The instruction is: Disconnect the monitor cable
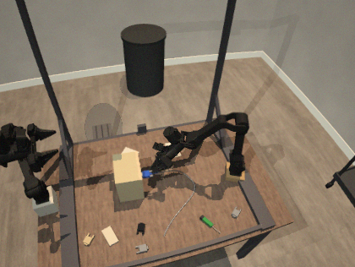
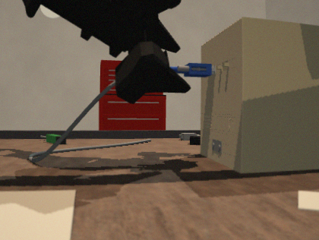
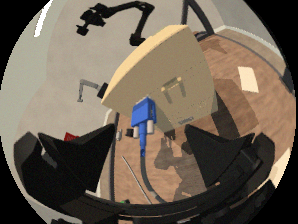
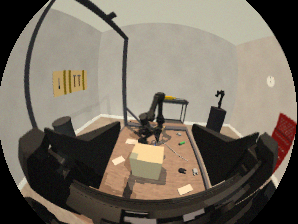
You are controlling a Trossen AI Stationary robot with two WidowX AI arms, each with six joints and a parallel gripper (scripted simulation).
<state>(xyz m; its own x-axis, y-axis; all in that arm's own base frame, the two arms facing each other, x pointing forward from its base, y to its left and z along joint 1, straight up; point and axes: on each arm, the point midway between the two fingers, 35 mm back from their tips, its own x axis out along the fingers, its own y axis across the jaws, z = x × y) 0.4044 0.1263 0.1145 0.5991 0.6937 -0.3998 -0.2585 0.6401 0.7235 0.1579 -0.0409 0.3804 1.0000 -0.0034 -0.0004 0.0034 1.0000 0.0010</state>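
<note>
My left gripper is now 5 cm to the left of the blue plug, 3 cm short of it and 1 cm above it. From my left hand the other things lie so: back panel 8 cm to the right, 5 cm below; then beige box 14 cm to the right, 5 cm below.
</note>
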